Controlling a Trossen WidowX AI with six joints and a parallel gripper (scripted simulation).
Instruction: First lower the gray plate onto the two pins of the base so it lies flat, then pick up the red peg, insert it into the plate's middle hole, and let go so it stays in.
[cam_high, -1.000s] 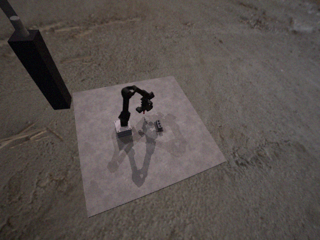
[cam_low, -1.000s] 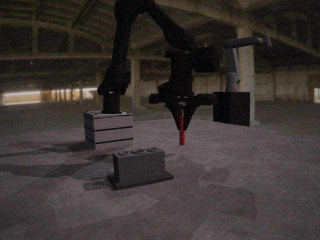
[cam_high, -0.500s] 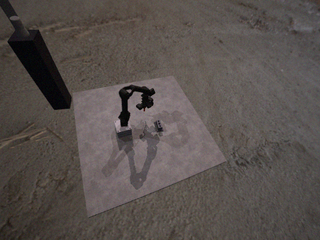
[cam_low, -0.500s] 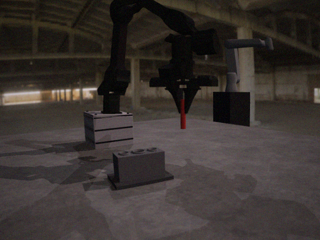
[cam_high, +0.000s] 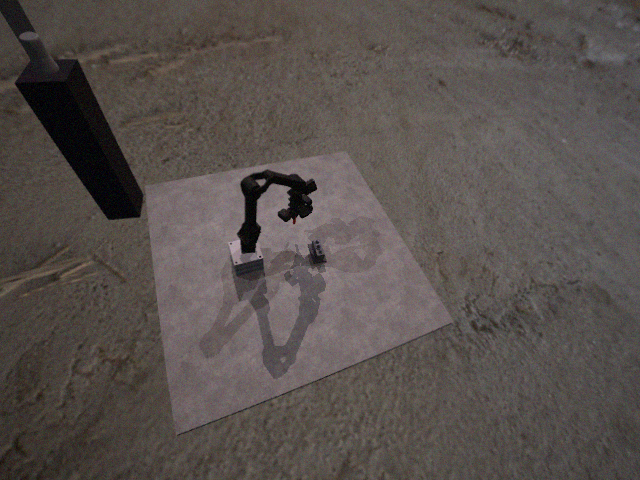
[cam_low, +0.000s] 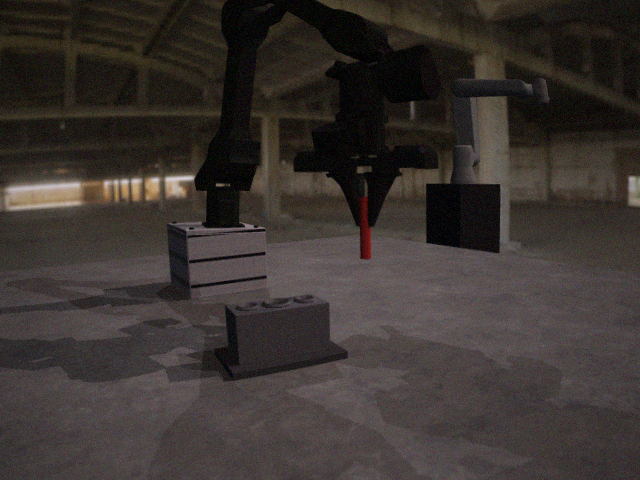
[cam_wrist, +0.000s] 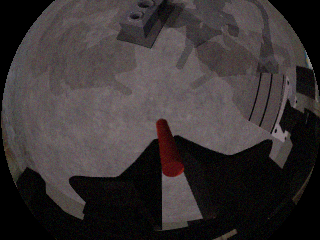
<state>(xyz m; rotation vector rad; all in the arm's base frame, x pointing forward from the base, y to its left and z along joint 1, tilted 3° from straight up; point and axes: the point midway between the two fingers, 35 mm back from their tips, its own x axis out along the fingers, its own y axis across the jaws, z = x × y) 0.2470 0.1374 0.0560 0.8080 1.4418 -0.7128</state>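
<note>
The gray plate lies 10 cm ahead of my gripper tip, 15 cm to the right of it and 7 cm below it. Round my gripper tip: dark base (10 cm ahead, 15 cm to the right, 11 cm below); red peg (right at my gripper tip).
</note>
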